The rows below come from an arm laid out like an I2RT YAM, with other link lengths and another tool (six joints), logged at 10 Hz.
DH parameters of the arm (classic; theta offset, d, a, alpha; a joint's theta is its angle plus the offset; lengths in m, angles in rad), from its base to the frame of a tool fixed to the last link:
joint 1: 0 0.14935 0.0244 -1.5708
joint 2: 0 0 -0.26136 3.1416
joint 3: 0.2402 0 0.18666 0
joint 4: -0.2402 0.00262 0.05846 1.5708
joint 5: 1.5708 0.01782 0 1.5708
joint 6: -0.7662 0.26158 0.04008 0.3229
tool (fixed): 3.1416 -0.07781 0 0
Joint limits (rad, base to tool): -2.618..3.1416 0..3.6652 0..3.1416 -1.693..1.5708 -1.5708..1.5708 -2.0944..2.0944
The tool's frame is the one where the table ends.
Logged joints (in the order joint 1, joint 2, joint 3, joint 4, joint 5, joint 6), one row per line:
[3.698, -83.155, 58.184, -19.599, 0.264, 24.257]
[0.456, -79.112, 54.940, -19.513, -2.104, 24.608]
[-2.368, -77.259, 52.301, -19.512, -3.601, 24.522]
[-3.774, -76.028, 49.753, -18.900, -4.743, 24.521]
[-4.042, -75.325, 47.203, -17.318, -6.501, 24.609]
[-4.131, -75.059, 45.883, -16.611, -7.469, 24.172]
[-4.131, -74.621, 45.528, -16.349, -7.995, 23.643]
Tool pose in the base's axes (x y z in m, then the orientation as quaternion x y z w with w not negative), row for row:
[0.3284, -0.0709, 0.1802, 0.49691, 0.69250, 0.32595, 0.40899]
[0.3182, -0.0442, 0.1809, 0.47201, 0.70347, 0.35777, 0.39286]
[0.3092, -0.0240, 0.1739, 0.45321, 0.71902, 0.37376, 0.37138]
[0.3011, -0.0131, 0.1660, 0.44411, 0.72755, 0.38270, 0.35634]
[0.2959, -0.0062, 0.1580, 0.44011, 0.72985, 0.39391, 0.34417]
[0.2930, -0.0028, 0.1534, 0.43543, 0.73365, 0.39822, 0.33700]
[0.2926, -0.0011, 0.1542, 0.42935, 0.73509, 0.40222, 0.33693]
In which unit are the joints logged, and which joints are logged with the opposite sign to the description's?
The joints are logged in degrees. Opposite sign: joint 1, joint 2.
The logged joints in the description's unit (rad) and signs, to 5 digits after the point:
[-0.06454, 1.45133, 1.01550, -0.34207, 0.00461, 0.42336]
[-0.00796, 1.38076, 0.95888, -0.34057, -0.03672, 0.42949]
[0.04133, 1.34842, 0.91282, -0.34055, -0.06285, 0.42799]
[0.06587, 1.32694, 0.86835, -0.32987, -0.08278, 0.42797]
[0.07055, 1.31467, 0.82385, -0.30226, -0.11346, 0.42951]
[0.07210, 1.31003, 0.80081, -0.28992, -0.13036, 0.42188]
[0.07210, 1.30238, 0.79461, -0.28534, -0.13954, 0.41265]

